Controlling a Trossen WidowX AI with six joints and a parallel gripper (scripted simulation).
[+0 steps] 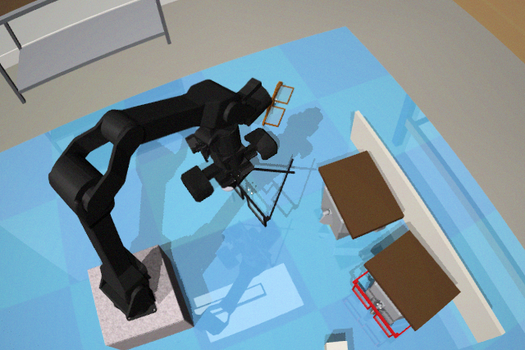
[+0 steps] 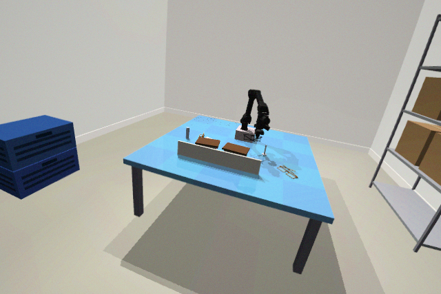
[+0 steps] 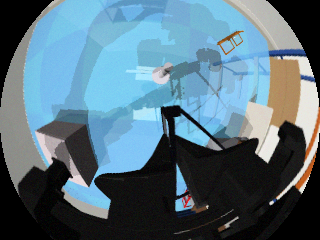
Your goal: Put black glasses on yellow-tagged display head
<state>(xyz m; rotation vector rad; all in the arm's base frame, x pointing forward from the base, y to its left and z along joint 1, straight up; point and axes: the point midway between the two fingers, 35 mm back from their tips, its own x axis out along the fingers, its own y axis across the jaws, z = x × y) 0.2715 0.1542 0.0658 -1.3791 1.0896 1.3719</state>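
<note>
My gripper tip is now 80 mm to the right of the white post and 100 mm above it. From my gripper tip the other things lie so: white board 340 mm ahead, 220 mm to the right, 70 mm below.
</note>
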